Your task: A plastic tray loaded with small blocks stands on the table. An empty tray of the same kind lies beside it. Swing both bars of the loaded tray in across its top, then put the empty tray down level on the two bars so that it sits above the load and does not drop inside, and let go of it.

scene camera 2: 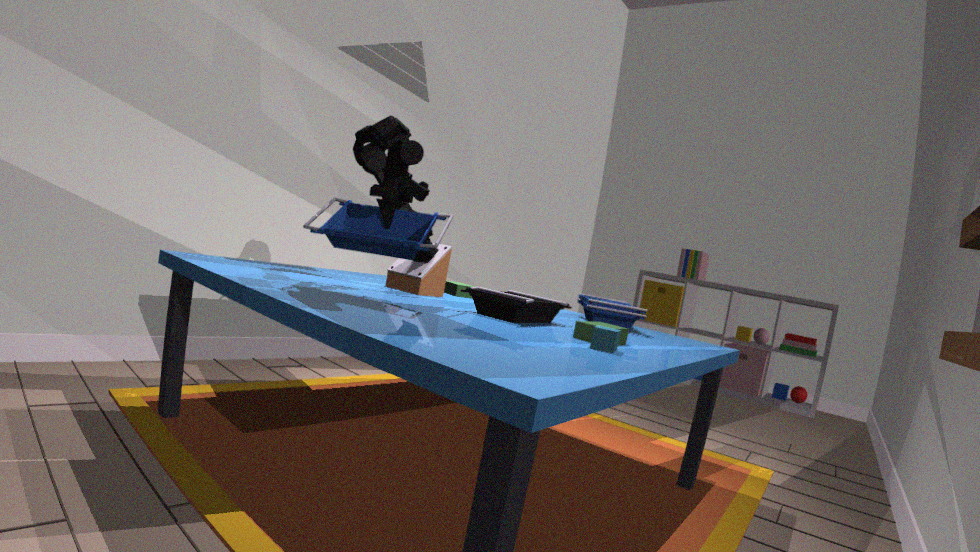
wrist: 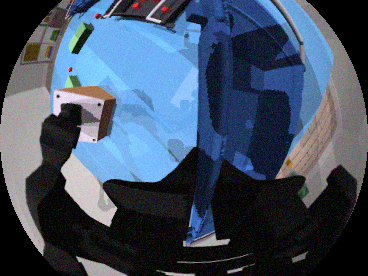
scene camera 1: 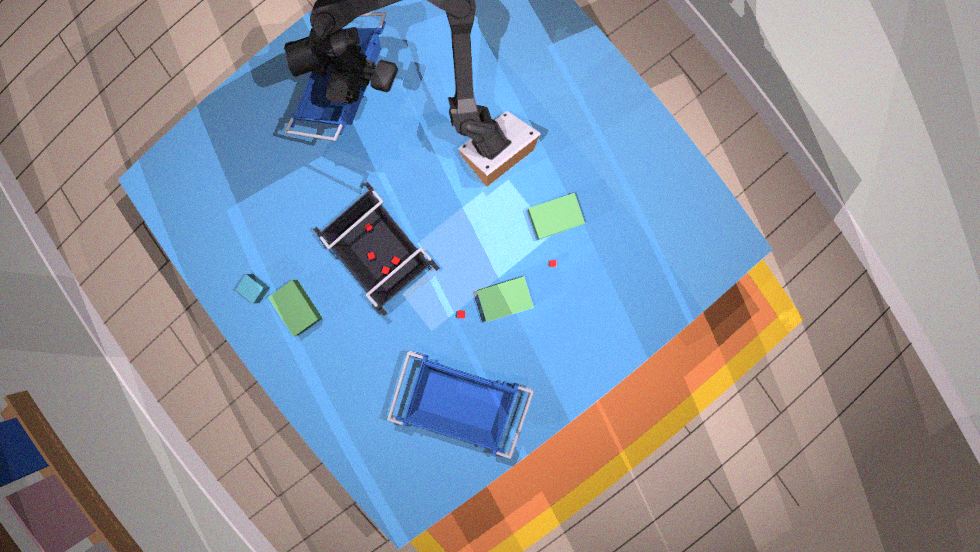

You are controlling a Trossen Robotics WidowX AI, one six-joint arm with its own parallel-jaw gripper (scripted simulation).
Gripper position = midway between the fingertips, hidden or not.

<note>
In view: my gripper (scene camera 1: 363,83) and a blue plastic tray (scene camera 2: 358,227).
The blue plastic tray shows as well in the wrist view (wrist: 251,75) and in scene camera 1 (scene camera 1: 314,106). My gripper shows as well in scene camera 2 (scene camera 2: 387,228) and in the wrist view (wrist: 200,151).
</note>
